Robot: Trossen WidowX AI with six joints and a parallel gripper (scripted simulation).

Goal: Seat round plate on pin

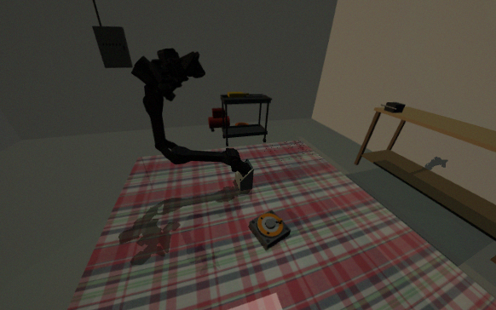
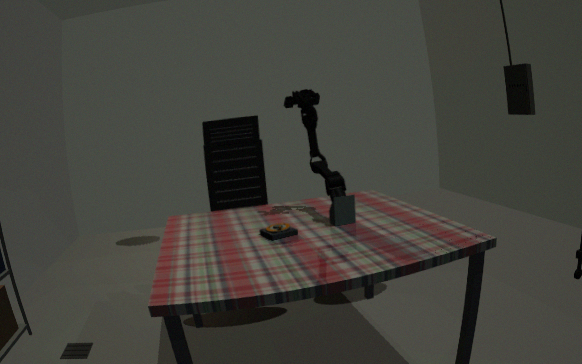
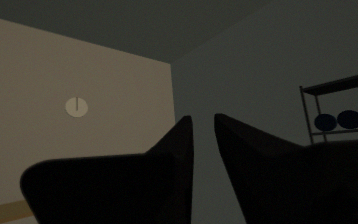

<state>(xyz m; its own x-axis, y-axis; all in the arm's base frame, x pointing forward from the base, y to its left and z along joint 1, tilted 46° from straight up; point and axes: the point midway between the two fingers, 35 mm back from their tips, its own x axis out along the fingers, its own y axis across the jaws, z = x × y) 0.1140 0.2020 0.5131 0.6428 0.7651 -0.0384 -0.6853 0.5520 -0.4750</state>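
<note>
Right now my gripper tip is 610 mm above the base, 200 mm to the right of it and 200 mm short of it.
</note>
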